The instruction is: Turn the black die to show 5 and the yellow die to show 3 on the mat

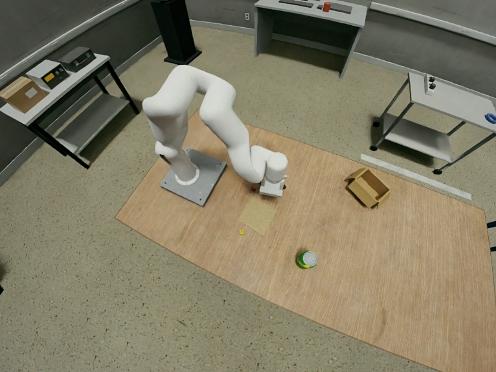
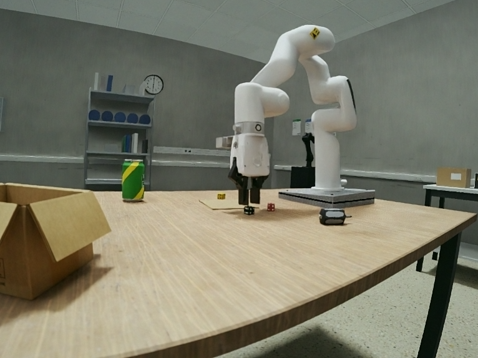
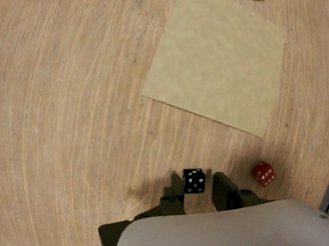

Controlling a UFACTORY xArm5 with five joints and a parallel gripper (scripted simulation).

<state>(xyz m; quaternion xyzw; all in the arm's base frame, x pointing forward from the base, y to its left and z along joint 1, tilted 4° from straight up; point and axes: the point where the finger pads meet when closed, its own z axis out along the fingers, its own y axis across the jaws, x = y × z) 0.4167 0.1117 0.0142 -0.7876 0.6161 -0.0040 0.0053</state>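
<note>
Now: hand 40 mm above the black die. The rest, counted from my hand: small black device (170 mm to the left, 130 mm behind, 30 mm below); tan mat (130 mm to the right, 40 mm below, 10 mm behind); red die (80 mm behind, 40 mm below, 20 mm to the right).
</note>
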